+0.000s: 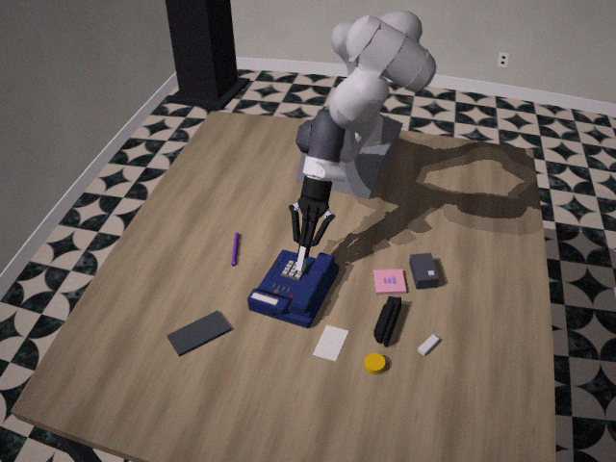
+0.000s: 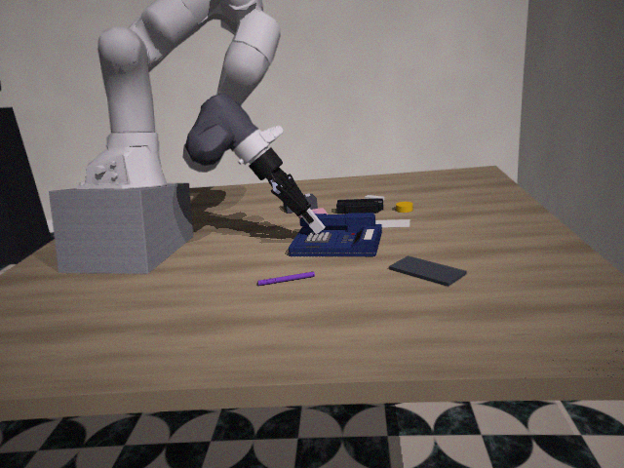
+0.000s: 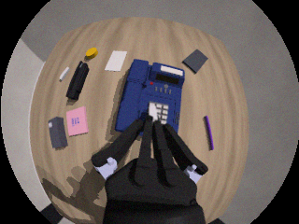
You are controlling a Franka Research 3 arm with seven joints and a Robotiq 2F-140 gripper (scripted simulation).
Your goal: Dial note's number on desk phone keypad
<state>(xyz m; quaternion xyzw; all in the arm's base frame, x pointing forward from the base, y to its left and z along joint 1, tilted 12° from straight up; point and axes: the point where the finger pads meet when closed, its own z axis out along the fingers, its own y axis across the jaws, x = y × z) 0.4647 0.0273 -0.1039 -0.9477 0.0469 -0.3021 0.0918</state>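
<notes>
My gripper is now 60 mm short of the handset, 50 mm to the right of it and 20 mm above it. The rest, counted from my hand: purple pen: 30 mm behind, 220 mm to the right, 60 mm below; then black stapler: 100 mm ahead, 260 mm to the left, 50 mm below; then white card: 200 mm ahead, 150 mm to the left, 70 mm below.
</notes>
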